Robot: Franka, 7 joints.
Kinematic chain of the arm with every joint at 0, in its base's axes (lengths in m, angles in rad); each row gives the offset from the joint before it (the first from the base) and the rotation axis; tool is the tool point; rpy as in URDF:
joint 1: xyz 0 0 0.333 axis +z
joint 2: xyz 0 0 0 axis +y
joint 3: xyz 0 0 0.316 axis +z
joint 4: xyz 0.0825 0 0 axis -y
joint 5: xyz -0.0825 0 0.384 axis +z
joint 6: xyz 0 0 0 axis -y
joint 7: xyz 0.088 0 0 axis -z
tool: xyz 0 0 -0.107 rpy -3.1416 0 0
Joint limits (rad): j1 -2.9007..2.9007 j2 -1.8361..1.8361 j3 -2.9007..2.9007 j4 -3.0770..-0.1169 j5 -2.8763..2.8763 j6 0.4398..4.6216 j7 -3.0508..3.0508
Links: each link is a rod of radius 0.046 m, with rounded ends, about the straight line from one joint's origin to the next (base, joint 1, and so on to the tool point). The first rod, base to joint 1, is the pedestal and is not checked.
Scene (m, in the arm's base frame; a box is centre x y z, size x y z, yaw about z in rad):
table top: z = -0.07
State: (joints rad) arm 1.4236 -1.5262 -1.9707 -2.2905 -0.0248 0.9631 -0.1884
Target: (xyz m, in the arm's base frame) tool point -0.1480 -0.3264 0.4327
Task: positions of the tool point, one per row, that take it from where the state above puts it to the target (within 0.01 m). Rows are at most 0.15 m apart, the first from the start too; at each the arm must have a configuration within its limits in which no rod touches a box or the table.
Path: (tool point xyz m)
1: 0.2891 -0.1705 0.2471
2: 0.2247 -0.2670 0.2977
3: 0.1200 -0.3354 0.3470
4: -0.0111 -0.3585 0.3926
5: -0.1480 -0.3264 0.4327

